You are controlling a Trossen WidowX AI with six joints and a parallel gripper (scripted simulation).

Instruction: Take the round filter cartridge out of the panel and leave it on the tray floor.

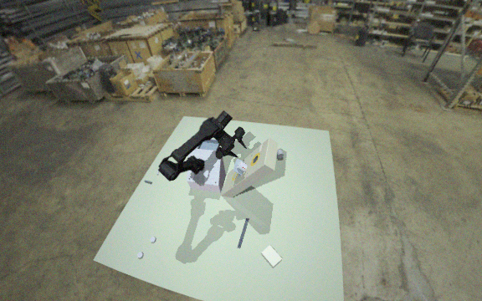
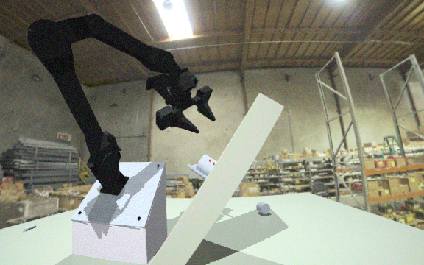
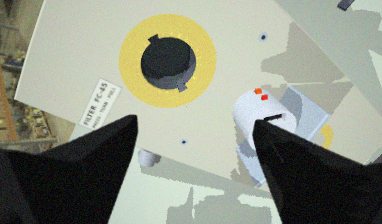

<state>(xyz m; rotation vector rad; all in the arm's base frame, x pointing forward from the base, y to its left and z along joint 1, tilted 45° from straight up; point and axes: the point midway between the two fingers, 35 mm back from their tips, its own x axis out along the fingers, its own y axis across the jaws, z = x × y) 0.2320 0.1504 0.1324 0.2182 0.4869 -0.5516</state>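
The round filter cartridge is 1 cm behind my gripper tip, 1 cm to the right of it and 10 cm below it. The rest, counted from my gripper tip: grey-blue tray (35 cm behind, 27 cm to the left, 31 cm below).
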